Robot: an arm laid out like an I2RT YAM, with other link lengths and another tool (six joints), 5 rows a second.
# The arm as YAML. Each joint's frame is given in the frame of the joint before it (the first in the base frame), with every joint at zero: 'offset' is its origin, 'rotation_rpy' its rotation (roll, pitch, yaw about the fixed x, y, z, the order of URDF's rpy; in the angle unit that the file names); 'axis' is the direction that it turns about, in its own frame. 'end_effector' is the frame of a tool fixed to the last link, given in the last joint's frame.
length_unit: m
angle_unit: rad
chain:
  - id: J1
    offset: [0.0, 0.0, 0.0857]
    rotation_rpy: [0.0, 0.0, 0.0]
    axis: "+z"
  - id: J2
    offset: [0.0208, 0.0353, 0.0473]
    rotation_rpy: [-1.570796, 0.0, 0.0]
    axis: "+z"
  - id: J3
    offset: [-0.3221, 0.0, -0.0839]
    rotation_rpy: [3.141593, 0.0, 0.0]
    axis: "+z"
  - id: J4
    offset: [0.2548, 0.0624, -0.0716]
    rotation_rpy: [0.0, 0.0, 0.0]
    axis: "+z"
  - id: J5
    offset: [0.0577, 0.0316, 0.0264]
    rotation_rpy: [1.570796, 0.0, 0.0]
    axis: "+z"
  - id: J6
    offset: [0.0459, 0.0, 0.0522]
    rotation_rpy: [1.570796, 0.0, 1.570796]
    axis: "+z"
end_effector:
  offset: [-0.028, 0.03, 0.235]
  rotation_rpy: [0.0, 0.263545, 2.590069]
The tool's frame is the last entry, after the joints.
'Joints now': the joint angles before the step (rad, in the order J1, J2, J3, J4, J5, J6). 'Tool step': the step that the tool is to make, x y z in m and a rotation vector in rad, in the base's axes. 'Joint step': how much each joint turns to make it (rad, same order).
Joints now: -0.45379 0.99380 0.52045 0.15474 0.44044 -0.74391
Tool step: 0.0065 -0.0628 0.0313 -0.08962 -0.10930 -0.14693
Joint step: -0.09024 0.16865 0.01913 0.29429 0.06150 -0.01315
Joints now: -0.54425 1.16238 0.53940 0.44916 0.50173 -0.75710
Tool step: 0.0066 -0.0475 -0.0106 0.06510 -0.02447 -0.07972
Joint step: -0.10739 0.16862 0.11568 0.00471 -0.04039 0.06861
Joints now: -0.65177 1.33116 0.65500 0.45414 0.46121 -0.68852
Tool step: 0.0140 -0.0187 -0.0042 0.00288 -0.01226 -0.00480
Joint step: -0.02404 0.08721 0.04193 0.05054 -0.02091 0.00600
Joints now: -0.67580 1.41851 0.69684 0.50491 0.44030 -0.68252
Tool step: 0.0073 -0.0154 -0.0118 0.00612 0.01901 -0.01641
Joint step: -0.01033 0.07911 0.03453 0.02865 0.00754 -0.00628
